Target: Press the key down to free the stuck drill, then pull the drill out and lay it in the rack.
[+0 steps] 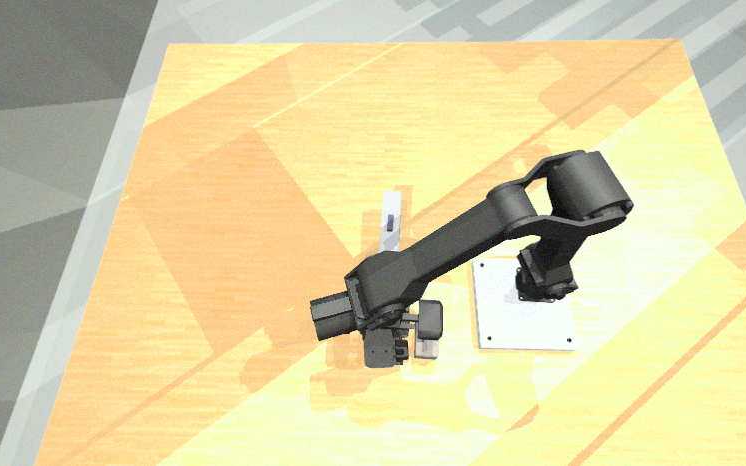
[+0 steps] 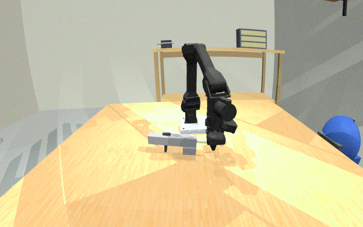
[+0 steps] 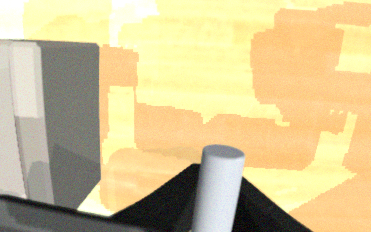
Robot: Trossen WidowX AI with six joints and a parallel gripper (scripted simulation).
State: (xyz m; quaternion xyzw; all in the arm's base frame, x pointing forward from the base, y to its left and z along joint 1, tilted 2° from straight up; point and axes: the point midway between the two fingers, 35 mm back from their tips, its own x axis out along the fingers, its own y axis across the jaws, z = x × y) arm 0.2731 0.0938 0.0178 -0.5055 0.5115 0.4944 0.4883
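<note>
Right now my gripper tip is 4 cm to the left of the drill and 4 cm below it. From my gripper tip the other things lie so: grey rack 8 cm behind, 2 cm to the left, 1 cm above; dark key 18 cm to the right, 4 cm above; grey housing 15 cm to the right, 4 cm above.
</note>
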